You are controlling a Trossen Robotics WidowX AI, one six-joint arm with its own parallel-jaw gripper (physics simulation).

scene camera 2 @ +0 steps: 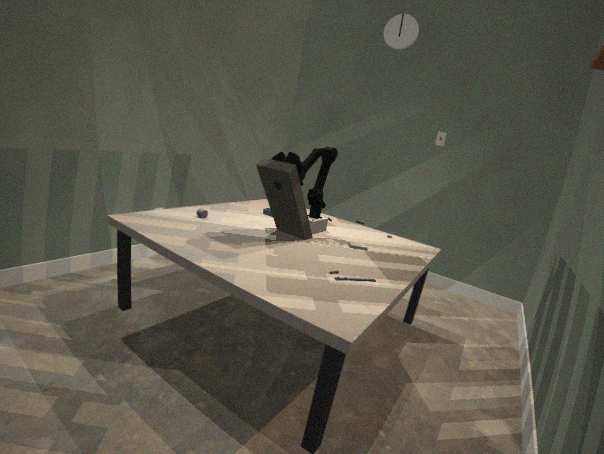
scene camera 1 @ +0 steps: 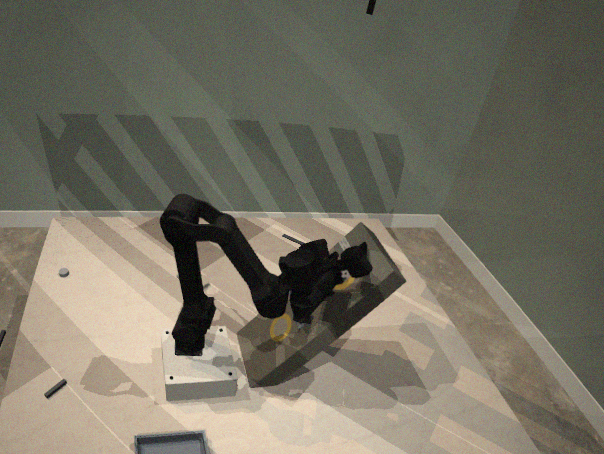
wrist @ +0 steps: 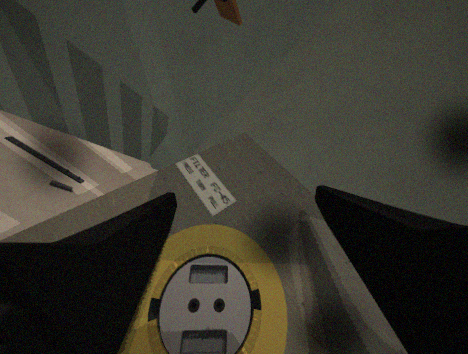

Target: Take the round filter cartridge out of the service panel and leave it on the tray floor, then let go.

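Observation:
The round filter cartridge (scene camera 1: 345, 274) (wrist: 206, 320) has a pale grey face with two slots and two dark holes. It sits inside a yellow ring (scene camera 1: 344, 285) (wrist: 270, 305) on the tilted grey service panel (scene camera 1: 382, 260) (scene camera 2: 287, 200) (wrist: 245, 165). My gripper (scene camera 1: 334, 289) (wrist: 245, 195) is open and empty, in front of the panel; in the wrist view its fingers stand either side of the cartridge, which lies left of their midline. The panel hides the fingertips in scene camera 2. The tray (scene camera 1: 170, 436) is partly in view at the bottom of scene camera 1.
The arm's pale base (scene camera 1: 200, 387) stands left of the panel. A second yellow ring (scene camera 1: 280, 327) is low on the panel. A dark rod (scene camera 2: 355, 279) (wrist: 44, 159) lies behind the panel, a short dark cylinder (scene camera 1: 55, 388) at the left, and a grey ball (scene camera 2: 202, 213) on the table (scene camera 2: 300, 265).

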